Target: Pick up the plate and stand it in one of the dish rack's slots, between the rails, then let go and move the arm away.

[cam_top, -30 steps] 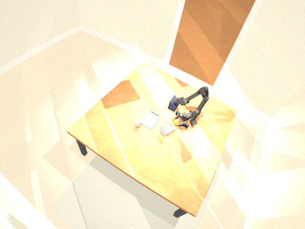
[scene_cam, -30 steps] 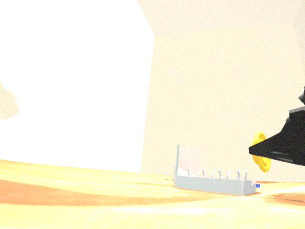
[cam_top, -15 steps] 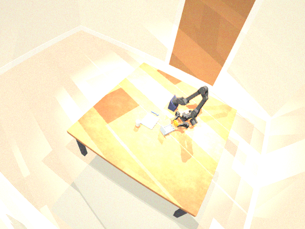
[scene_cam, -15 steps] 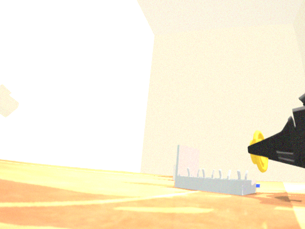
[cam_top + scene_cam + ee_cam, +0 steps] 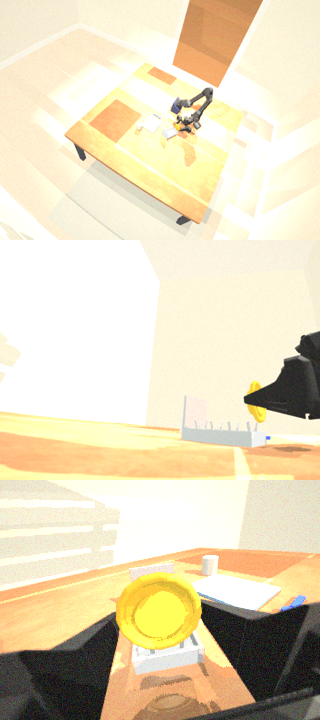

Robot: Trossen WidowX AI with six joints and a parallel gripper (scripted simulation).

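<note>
The white dish rack is 4 cm below my gripper tip, 4 cm ahead of it and 3 cm to the right of it. From my gripper tip the other things lie so: yellow plate (1 cm behind); white cup (31 cm to the right, 12 cm ahead, 4 cm below).
</note>
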